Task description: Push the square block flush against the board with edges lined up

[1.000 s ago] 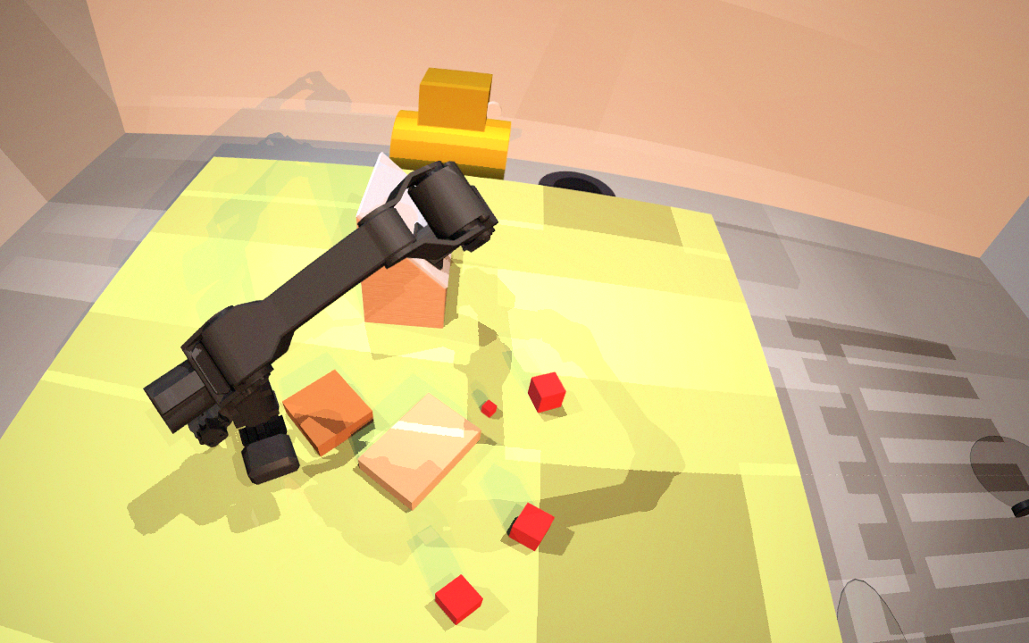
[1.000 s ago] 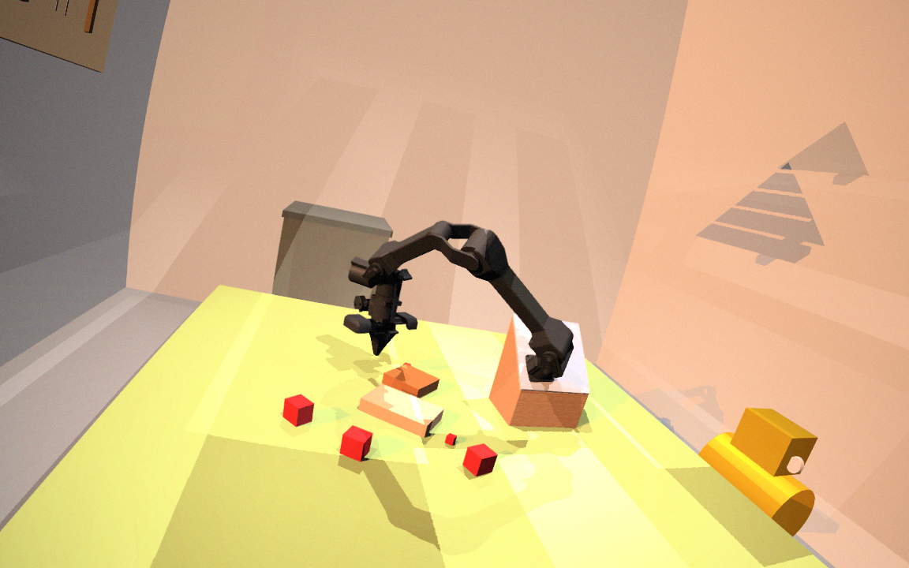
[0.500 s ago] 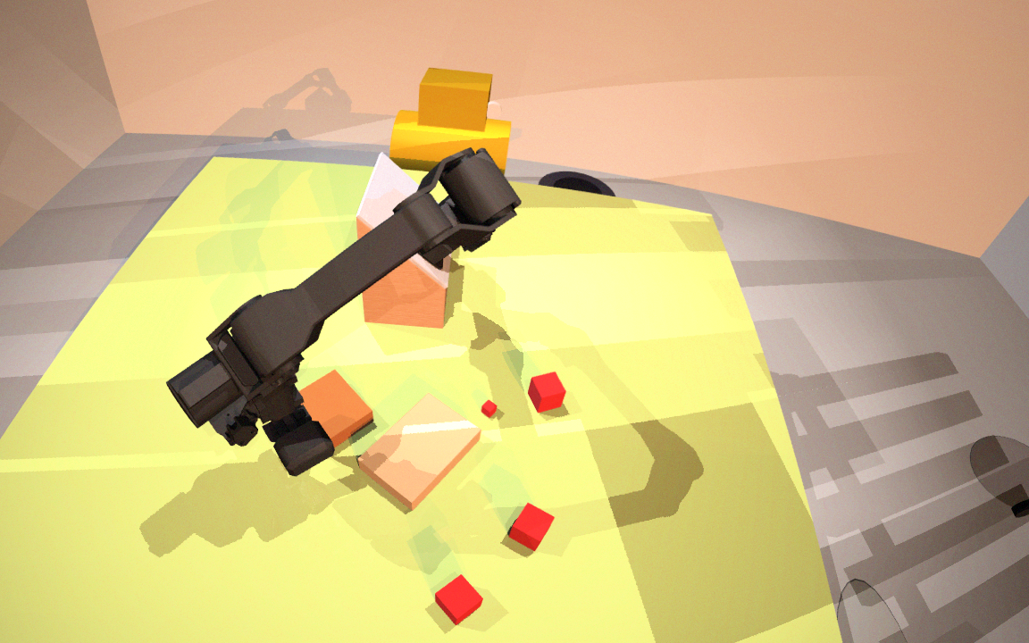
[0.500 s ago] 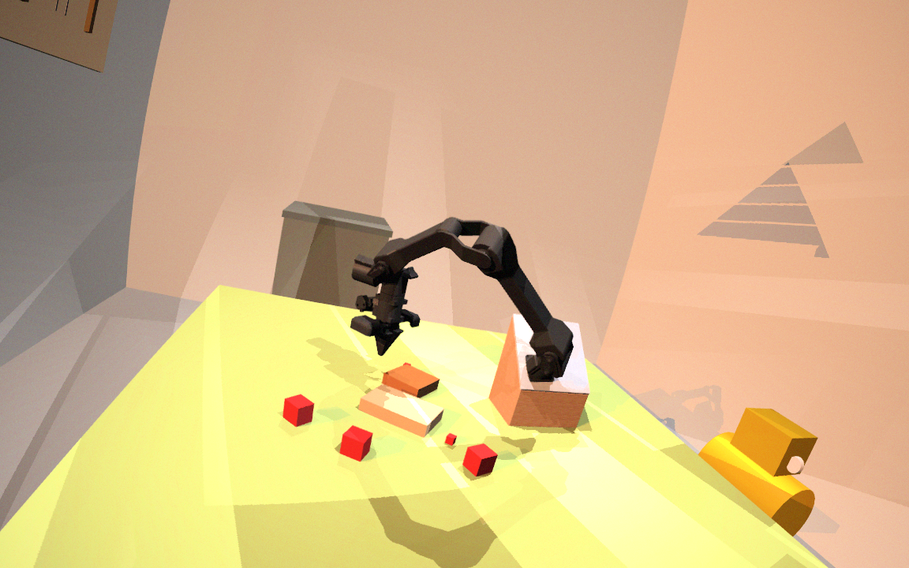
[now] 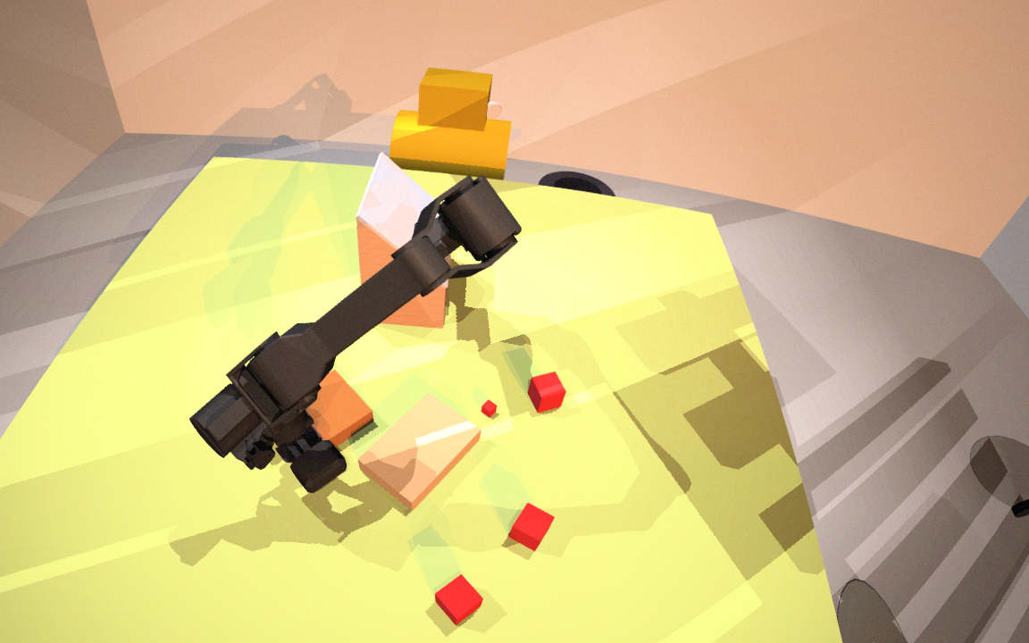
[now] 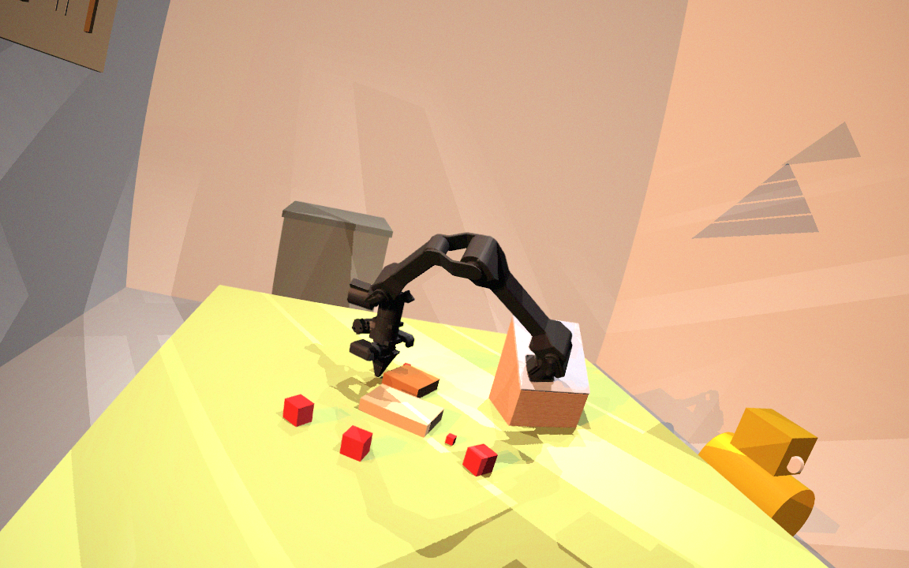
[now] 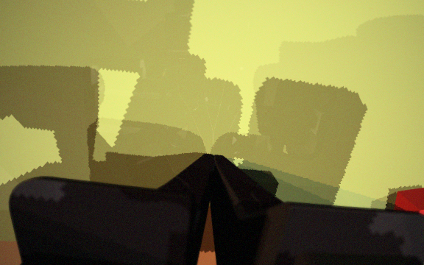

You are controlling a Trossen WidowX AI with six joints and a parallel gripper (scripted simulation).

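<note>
Now: the square block 8 cm behind my gripper tip, 3 cm to the left of it and 1 cm above it. Round my gripper tip: board (2 cm behind, 17 cm to the left, 1 cm above).
</note>
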